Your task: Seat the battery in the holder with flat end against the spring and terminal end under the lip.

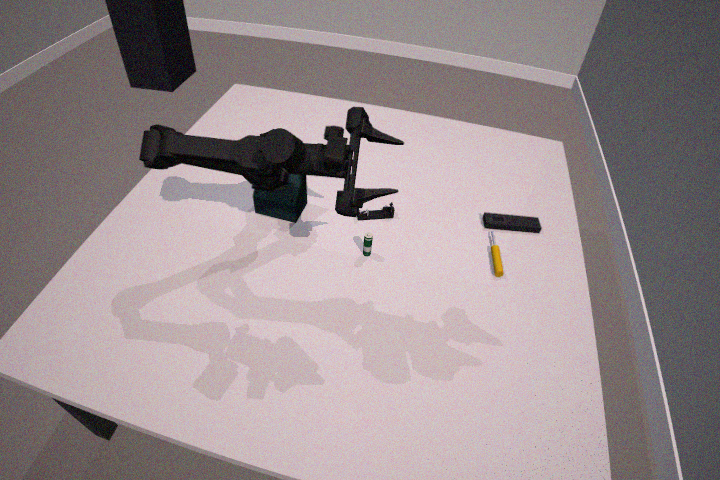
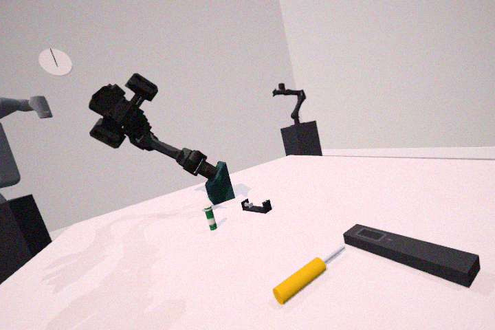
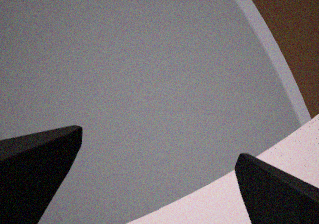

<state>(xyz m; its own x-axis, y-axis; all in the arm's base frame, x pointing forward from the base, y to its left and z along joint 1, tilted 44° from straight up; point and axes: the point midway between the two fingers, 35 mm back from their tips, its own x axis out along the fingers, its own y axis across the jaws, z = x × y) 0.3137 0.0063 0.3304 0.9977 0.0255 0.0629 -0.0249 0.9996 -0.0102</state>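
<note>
Now: gripper tip 34 cm above the battery, 12 cm to the right of it and 6 cm past it. Also, from my gripper tip: yellow-handled screwdriver (36 cm below, 27 cm ahead, 21 cm to the left); long black bar (36 cm below, 33 cm to the left, 32 cm ahead).
</note>
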